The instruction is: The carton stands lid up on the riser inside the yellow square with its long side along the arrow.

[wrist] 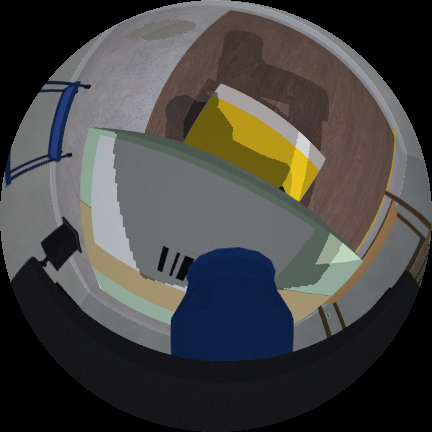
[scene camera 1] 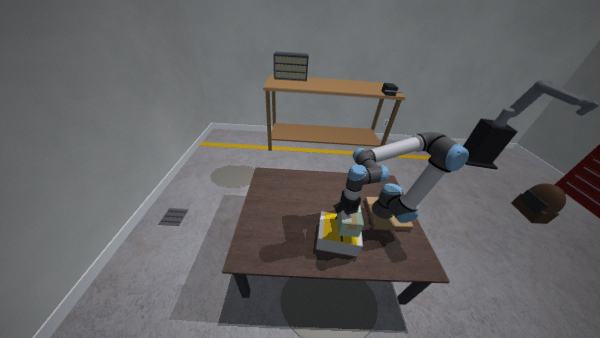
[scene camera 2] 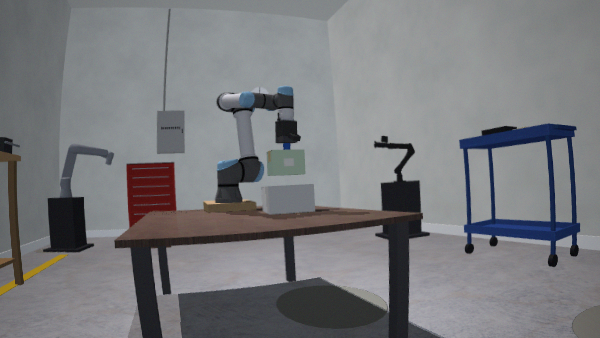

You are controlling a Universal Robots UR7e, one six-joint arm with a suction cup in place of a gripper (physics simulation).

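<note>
The pale green carton (scene camera 1: 351, 226) (scene camera 2: 286, 162) (wrist: 210, 200) hangs level from my suction cup (scene camera 2: 286, 146) (wrist: 232, 280), with its labelled, taped face up. The blue cup is on that top face, so my gripper is shut on the carton. The white riser (scene camera 1: 339, 246) (scene camera 2: 288, 198) stands on the table under the carton, and a gap shows between them in scene camera 2. The yellow square (scene camera 1: 330, 227) (wrist: 250, 130) on the riser's top is partly covered by the carton from above. A small dark part of the arrow (scene camera 1: 342, 238) shows; the rest is hidden.
The brown table (scene camera 1: 280, 200) (scene camera 2: 220, 225) bears the riser and the arm's wooden base plate (scene camera 1: 400, 224) (scene camera 2: 210, 206), right of the riser in scene camera 1. A wooden bench (scene camera 1: 340, 87) stands behind the table. A blue cart (scene camera 2: 520, 139) stands away to the right in scene camera 2.
</note>
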